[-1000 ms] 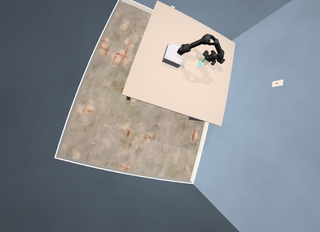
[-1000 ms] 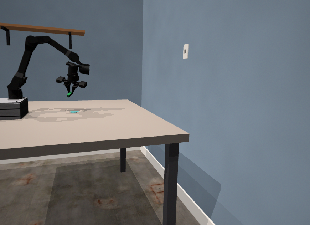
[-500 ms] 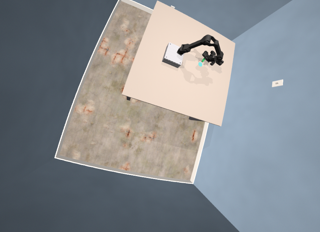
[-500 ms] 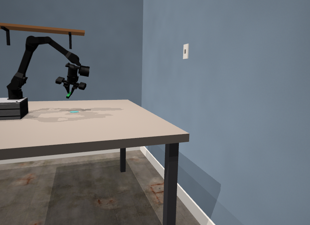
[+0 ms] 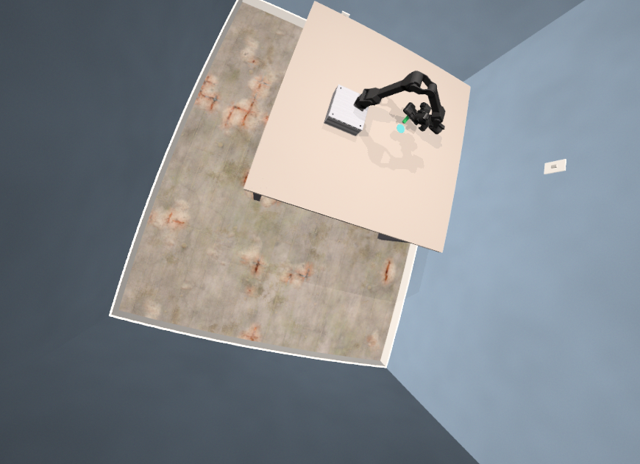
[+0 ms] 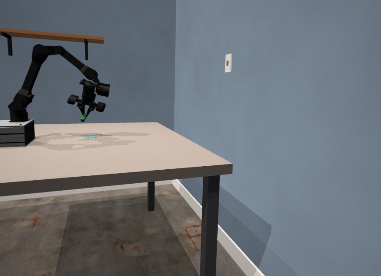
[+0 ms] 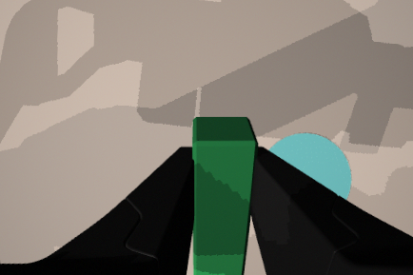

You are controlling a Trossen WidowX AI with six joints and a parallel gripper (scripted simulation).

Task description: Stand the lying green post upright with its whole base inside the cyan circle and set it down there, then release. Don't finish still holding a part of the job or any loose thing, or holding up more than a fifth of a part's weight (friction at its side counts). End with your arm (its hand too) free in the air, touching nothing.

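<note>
The cyan circle is 150 mm below my hand and 30 mm ahead of it. Also, from my hand: green post: 40 mm below, 10 mm behind.
</note>
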